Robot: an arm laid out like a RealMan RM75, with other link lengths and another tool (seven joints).
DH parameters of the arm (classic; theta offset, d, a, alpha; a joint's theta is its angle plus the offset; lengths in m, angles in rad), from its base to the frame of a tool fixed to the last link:
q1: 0 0.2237 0 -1.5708
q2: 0 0 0 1.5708
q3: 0 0.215 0 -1.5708
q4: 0 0 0 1.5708
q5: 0 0.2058 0 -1.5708
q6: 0 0 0 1.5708
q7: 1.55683 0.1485 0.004 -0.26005
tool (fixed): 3.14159 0.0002 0 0
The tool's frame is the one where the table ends.
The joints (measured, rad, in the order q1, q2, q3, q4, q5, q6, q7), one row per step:
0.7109 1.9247 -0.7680 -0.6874 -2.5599 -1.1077 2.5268
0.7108 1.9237 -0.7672 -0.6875 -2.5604 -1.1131 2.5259
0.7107 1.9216 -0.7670 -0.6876 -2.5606 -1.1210 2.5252
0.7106 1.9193 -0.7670 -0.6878 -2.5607 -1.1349 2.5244
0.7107 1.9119 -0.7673 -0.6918 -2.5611 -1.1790 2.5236
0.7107 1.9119 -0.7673 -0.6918 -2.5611 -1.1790 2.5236
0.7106 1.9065 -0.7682 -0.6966 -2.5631 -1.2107 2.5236
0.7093 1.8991 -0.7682 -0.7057 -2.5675 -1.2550 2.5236
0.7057 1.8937 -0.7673 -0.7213 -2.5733 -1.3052 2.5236
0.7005 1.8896 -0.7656 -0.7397 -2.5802 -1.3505 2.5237
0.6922 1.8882 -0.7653 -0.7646 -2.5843 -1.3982 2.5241
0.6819 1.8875 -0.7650 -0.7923 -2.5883 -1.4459 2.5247
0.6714 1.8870 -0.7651 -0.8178 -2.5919 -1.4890 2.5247
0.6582 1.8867 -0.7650 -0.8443 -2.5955 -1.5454 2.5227
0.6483 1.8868 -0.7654 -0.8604 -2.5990 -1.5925 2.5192
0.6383 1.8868 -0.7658 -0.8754 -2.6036 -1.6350 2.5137
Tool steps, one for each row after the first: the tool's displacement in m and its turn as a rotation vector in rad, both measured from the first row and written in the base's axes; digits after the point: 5 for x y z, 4 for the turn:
0.00003 -0.00055 0.00013 -0.0041 0.0010 -0.0004
0.00003 -0.00127 0.00049 -0.0100 0.0021 -0.0011
-0.00021 -0.00267 0.00046 -0.0212 0.0055 -0.0023
-0.00162 -0.00657 0.00120 -0.0543 0.0152 -0.0052
-0.00162 -0.00657 0.00120 -0.0543 0.0152 -0.0052
-0.00263 -0.00934 0.00222 -0.0777 0.0195 -0.0069
-0.00370 -0.01337 0.00435 -0.1087 0.0240 -0.0099
-0.00501 -0.01828 0.00674 -0.1421 0.0289 -0.0130
-0.00586 -0.02296 0.00964 -0.1698 0.0310 -0.0162
-0.00718 -0.02823 0.01236 -0.1974 0.0349 -0.0182
-0.00821 -0.03390 0.01538 -0.2236 0.0380 -0.0210
-0.00882 -0.03945 0.01816 -0.2476 0.0401 -0.0243
-0.00927 -0.04752 0.02047 -0.2835 0.0468 -0.0306
-0.00944 -0.05485 0.02127 -0.3185 0.0543 -0.0372
-0.00916 -0.06184 0.02229 -0.3509 0.0590 -0.0429

